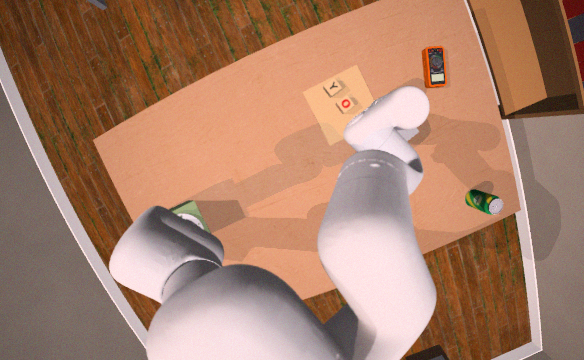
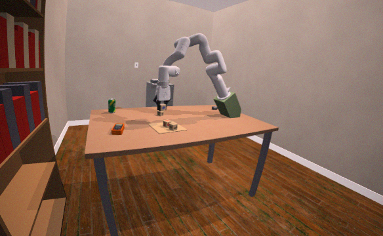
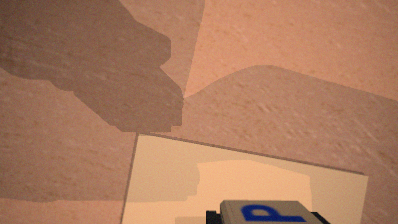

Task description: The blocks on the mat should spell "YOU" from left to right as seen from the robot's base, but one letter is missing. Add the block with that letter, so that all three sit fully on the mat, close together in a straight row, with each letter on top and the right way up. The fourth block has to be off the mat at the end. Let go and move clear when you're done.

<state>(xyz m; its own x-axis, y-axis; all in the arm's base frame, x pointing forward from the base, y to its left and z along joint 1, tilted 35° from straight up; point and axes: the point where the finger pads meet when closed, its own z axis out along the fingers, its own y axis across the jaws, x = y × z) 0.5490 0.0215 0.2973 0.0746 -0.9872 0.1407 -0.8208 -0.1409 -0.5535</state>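
Right now my hand is 10 mm past the tan mat, 70 mm to the right of it and 120 mm above it. The rest, counted from my hand: orange multimeter (320 mm ahead, 20 mm to the left, 110 mm below); green soda can (250 mm ahead, 460 mm to the right, 60 mm below).
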